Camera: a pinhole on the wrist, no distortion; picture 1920 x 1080 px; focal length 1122.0 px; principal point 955.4 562.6 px. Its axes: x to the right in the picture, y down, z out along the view. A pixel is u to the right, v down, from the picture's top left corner.
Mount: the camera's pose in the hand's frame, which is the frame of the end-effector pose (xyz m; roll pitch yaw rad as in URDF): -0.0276 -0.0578 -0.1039 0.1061 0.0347 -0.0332
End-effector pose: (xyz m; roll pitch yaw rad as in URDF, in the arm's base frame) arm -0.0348 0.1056 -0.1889 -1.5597 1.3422 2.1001
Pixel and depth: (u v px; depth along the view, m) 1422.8 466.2 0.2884
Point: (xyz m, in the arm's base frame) -0.2556 0.1373 -0.2597
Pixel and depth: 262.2 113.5 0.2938
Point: -0.2659 0.1448 0.0557
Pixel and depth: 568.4 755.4 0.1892
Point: -0.1240 0.0812 -0.0953
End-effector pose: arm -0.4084 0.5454 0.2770 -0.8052 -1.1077 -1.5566
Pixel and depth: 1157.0 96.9 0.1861
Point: -0.4665 0.6855 0.3571
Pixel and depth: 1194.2 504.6 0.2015
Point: -0.4055 0.6529 0.3542
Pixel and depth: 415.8 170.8 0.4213
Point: -0.3619 0.9916 0.2509
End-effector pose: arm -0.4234 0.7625 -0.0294 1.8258 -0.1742 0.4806
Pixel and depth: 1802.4 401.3 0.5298
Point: 0.1146 0.6636 -0.2560
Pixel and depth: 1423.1 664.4 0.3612
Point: -0.1800 0.6326 -0.1345
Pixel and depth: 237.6 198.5 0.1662
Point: -0.5046 0.6912 -0.1865
